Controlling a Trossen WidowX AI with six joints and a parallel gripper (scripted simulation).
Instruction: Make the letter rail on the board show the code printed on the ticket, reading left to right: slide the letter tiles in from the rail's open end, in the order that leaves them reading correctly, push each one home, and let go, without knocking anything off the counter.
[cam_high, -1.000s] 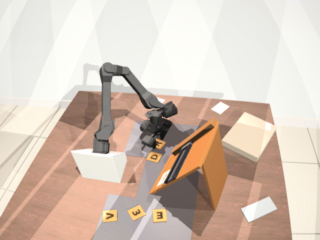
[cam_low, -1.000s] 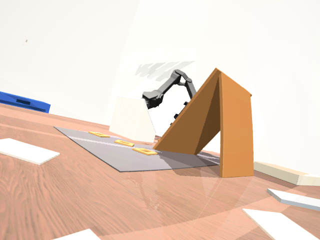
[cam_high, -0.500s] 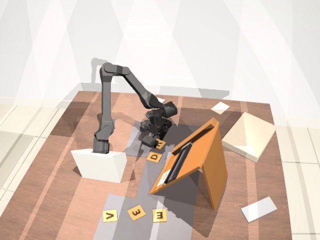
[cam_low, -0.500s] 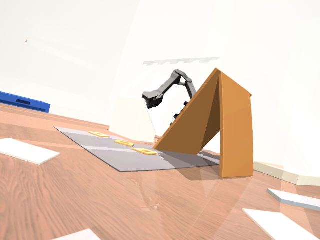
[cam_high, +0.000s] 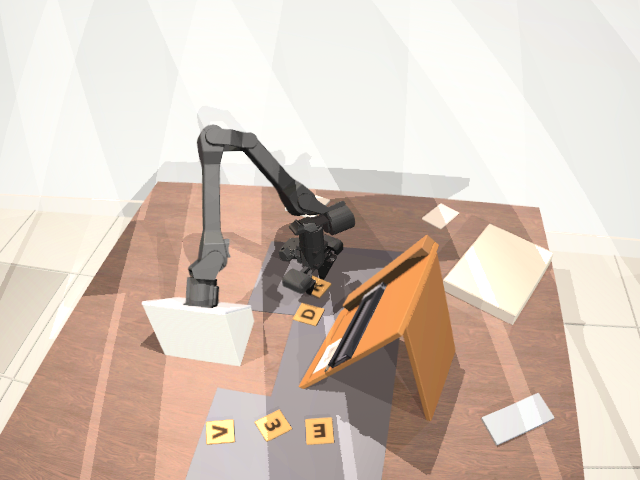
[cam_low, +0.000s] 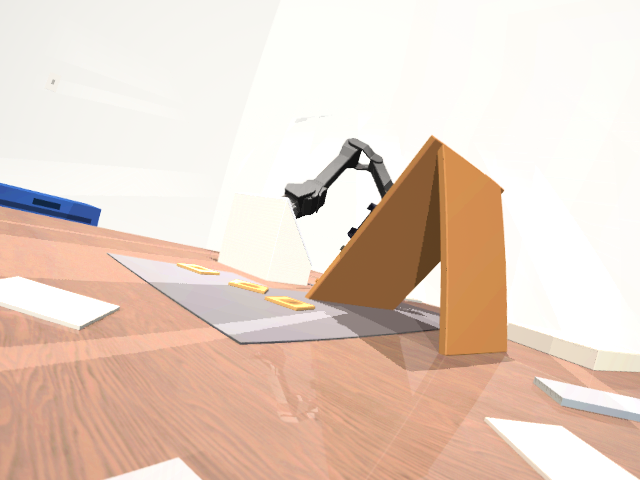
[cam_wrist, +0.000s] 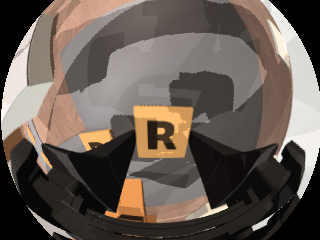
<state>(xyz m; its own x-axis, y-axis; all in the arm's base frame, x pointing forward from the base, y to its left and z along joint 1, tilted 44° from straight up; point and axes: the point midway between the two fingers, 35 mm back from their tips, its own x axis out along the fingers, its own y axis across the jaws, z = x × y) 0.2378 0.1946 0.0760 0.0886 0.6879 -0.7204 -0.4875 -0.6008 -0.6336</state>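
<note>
The white ticket is 260 mm to the right of my gripper tip, 60 mm above it and 50 mm ahead of it. Round my gripper tip: letter tile (right at my gripper tip); then thick white slab (490 mm ahead, 50 mm to the left, 10 mm above); then grey mat (210 mm to the right, 30 mm behind, 10 mm below).
</note>
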